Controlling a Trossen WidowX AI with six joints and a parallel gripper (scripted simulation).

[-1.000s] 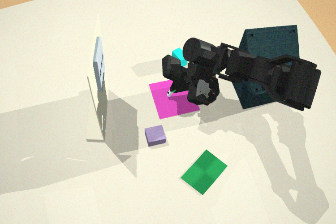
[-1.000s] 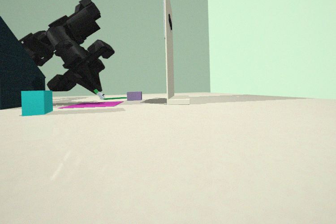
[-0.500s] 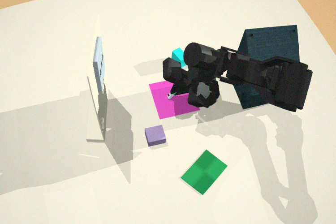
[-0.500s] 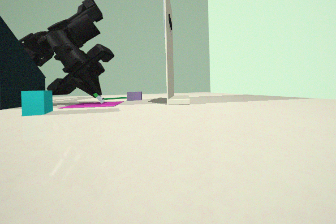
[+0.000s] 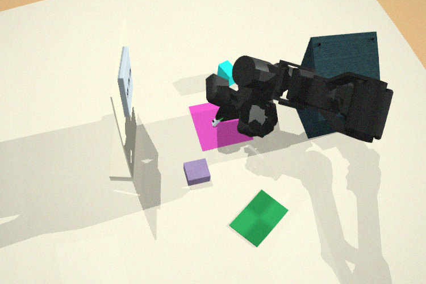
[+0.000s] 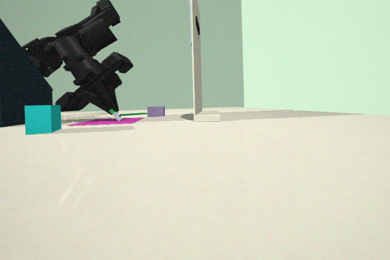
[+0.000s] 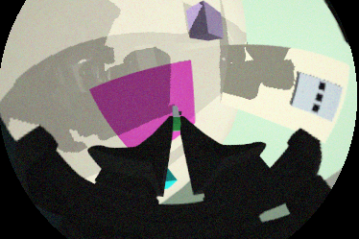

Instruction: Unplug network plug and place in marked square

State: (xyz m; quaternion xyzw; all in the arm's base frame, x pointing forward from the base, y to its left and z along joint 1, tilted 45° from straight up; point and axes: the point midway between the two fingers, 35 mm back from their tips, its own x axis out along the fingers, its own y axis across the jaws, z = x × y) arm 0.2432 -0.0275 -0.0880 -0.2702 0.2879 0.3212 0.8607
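My gripper tip is right at the green plug. The rest, counted from my gripper tip: magenta square: 2 cm below, 1 cm behind.
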